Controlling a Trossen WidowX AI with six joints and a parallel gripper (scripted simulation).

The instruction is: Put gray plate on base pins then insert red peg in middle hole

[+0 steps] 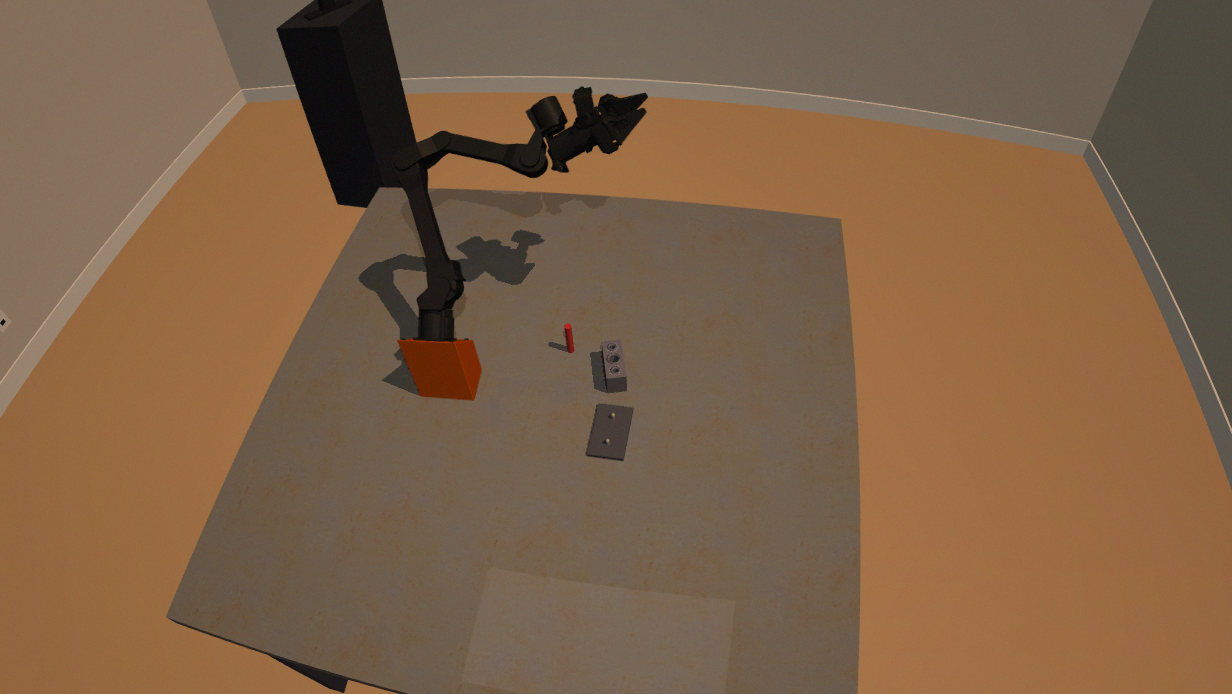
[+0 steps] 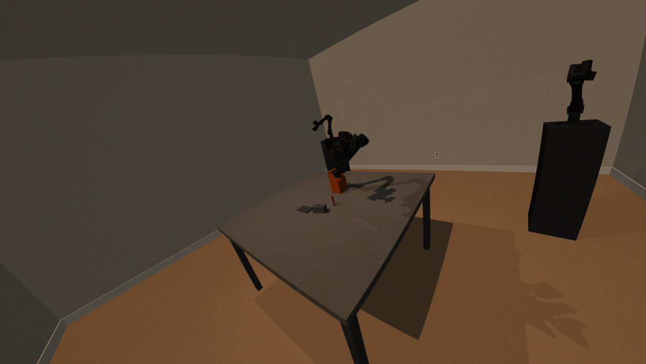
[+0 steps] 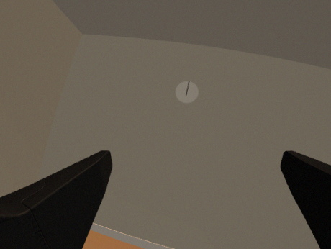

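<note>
Right now my gripper tip is 45 cm above the gray plate and 27 cm to the left of it. The rest, counted from my gripper tip: red peg 44 cm below, 24 cm to the right, 11 cm behind; base 48 cm below, 41 cm to the right, 3 cm ahead.
</note>
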